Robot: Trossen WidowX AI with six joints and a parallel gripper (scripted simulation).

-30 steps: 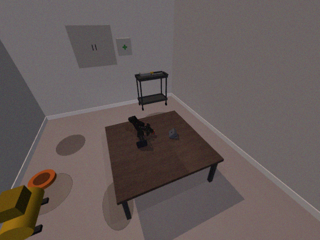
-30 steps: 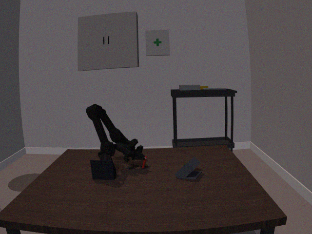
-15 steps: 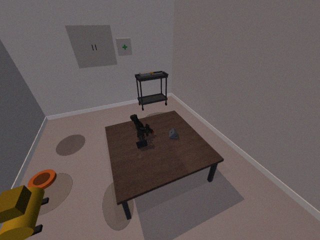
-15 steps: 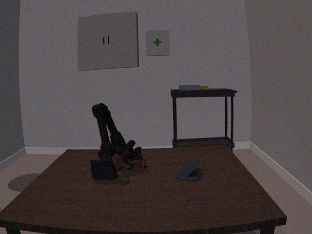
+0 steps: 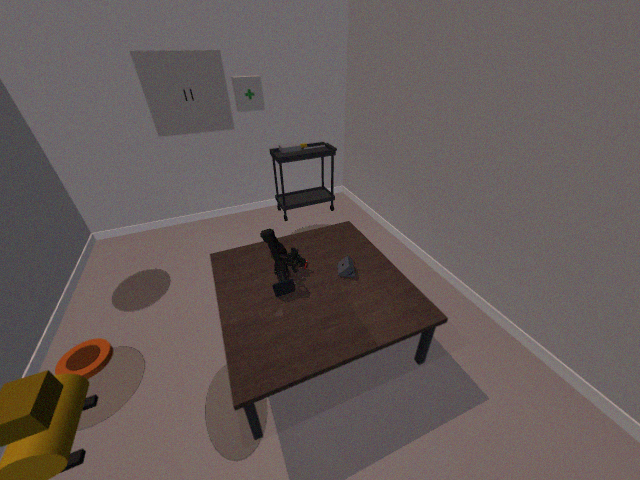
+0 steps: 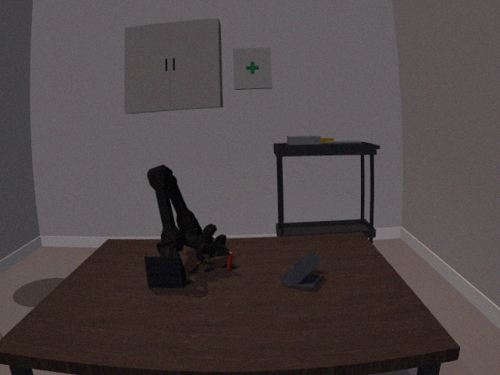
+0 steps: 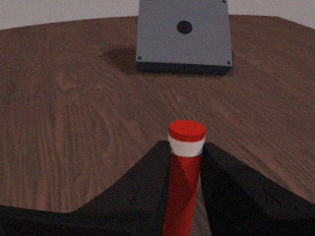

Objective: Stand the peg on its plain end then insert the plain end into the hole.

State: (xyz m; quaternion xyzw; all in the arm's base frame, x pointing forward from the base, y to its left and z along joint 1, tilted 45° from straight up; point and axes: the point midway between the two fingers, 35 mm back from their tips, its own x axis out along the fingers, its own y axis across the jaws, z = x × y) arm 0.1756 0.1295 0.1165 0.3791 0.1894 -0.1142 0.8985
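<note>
Right now the red peg is 10 mm below my gripper tip. From my gripper tip the other things lie so: grey sloped panel 270 mm ahead, 120 mm to the right, 30 mm below.
</note>
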